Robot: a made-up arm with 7 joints.
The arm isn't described. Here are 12 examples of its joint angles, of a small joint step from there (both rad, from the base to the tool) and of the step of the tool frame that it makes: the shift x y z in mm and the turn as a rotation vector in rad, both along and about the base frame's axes.
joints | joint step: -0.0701 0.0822 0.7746 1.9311 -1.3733 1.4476 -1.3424 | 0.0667 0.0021 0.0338 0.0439 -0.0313 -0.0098 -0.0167
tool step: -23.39 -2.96 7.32 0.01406 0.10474 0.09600
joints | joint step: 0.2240 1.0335 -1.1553 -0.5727 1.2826 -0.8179 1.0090 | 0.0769 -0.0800 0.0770 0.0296 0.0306 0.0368 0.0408
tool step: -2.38 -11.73 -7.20 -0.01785 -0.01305 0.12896
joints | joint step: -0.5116 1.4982 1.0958 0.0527 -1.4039 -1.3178 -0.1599 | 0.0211 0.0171 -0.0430 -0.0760 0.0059 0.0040 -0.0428
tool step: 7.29 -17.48 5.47 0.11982 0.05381 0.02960
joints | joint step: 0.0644 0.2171 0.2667 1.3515 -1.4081 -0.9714 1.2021 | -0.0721 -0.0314 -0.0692 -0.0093 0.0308 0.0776 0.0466
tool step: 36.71 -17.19 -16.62 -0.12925 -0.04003 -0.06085
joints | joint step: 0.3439 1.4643 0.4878 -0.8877 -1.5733 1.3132 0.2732 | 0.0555 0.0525 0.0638 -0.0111 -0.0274 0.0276 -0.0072
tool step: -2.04 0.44 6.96 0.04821 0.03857 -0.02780
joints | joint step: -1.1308 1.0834 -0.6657 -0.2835 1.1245 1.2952 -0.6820 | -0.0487 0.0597 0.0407 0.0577 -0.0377 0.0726 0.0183
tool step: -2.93 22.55 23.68 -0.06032 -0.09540 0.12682
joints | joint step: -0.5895 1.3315 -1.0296 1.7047 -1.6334 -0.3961 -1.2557 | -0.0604 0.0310 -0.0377 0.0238 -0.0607 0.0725 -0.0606
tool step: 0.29 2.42 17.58 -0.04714 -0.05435 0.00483
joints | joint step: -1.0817 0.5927 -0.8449 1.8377 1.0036 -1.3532 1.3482 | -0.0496 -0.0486 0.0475 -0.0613 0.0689 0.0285 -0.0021
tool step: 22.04 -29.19 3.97 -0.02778 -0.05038 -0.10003
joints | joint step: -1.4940 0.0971 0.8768 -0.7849 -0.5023 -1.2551 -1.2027 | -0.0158 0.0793 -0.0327 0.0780 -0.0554 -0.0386 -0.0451
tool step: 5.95 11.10 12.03 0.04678 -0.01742 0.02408
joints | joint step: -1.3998 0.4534 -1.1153 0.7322 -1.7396 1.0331 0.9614 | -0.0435 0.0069 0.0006 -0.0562 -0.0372 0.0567 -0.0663
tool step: -3.44 -10.54 18.85 -0.07856 0.03546 -0.09967
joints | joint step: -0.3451 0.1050 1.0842 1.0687 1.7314 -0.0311 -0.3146 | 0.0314 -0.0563 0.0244 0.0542 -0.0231 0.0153 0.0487
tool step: -23.76 -28.44 -15.63 -0.06275 0.03070 0.05347
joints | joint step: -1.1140 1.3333 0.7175 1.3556 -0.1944 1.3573 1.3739 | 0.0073 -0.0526 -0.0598 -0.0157 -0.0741 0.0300 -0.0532
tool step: 14.48 -11.17 -13.44 -0.07484 -0.03025 -0.07371
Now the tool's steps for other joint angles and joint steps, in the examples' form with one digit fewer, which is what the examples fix.
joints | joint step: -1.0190 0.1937 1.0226 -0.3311 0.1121 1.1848 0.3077 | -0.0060 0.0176 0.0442 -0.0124 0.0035 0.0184 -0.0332
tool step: -8.0 8.7 0.9 -0.0202 -0.0229 0.0134
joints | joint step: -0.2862 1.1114 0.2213 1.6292 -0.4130 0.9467 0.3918 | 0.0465 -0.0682 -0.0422 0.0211 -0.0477 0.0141 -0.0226
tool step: -20.1 -16.3 -21.6 -0.0842 0.0411 0.0462
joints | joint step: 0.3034 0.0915 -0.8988 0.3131 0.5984 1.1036 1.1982 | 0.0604 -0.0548 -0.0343 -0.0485 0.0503 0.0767 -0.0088
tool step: -11.8 -21.7 14.6 -0.0063 0.0257 0.0135
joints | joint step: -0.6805 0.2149 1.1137 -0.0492 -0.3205 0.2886 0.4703 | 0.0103 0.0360 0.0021 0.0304 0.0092 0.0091 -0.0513
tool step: -2.3 8.9 0.1 0.0328 0.0225 -0.0331
